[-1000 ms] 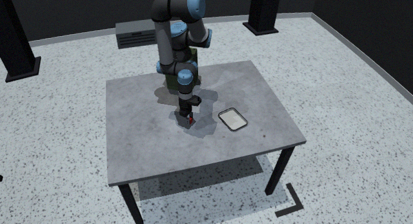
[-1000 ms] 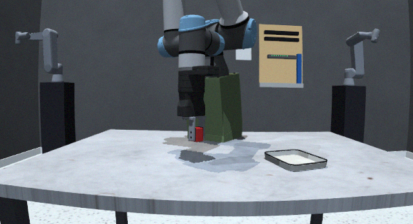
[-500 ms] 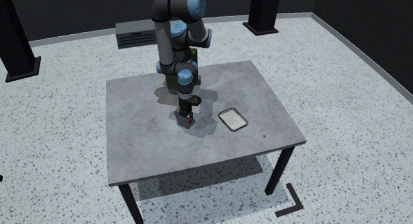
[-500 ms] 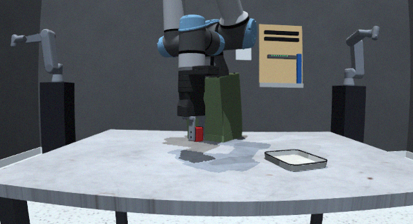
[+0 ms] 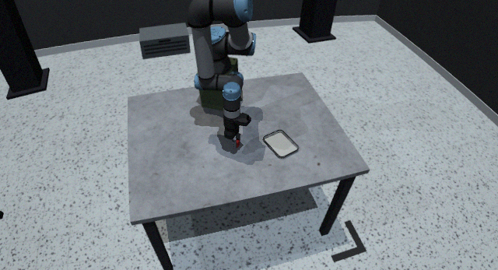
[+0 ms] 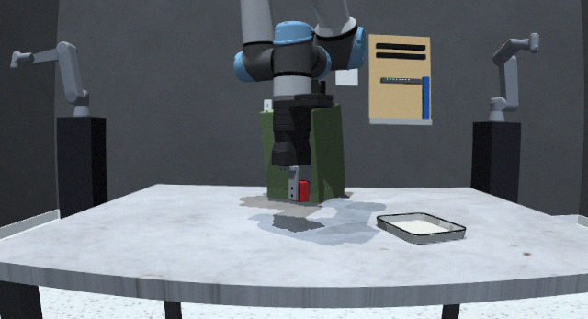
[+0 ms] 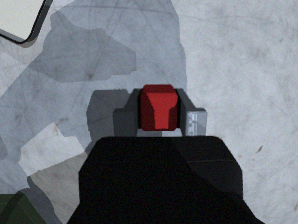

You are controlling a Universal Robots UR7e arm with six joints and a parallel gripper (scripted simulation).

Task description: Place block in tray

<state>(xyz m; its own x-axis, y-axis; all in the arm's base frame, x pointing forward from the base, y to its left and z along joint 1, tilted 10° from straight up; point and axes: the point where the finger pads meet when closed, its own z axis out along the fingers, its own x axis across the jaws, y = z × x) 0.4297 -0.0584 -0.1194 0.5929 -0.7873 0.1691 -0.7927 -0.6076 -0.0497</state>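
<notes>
Now: the white tray 240 mm to the left of my hand, 70 mm below it and 20 mm ahead of it. Round my hand: red block (right at my hand).
</notes>
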